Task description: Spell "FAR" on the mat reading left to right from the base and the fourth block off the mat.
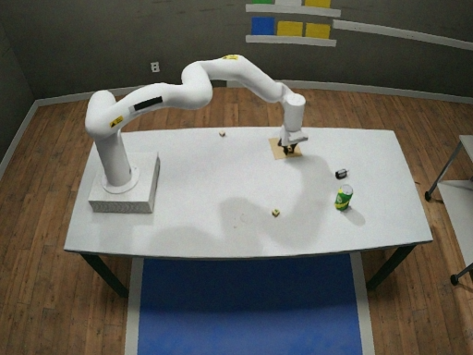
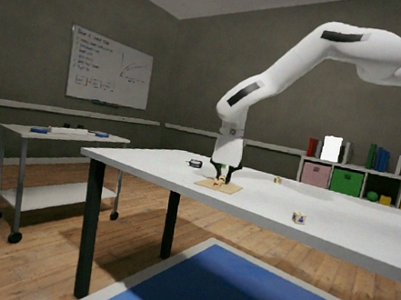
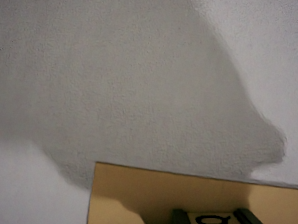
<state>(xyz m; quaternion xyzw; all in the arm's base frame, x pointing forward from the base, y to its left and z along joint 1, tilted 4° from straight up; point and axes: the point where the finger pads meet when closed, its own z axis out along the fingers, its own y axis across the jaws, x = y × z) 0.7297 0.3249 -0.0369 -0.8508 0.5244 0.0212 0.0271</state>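
My hand is 40 mm to the right of the tan mat, 20 mm past it and 20 mm above it. Also, from my hand: green soda can: 270 mm to the right, 260 mm ahead, 40 mm above; then small black object: 270 mm ahead, 100 mm to the right, 10 mm below.
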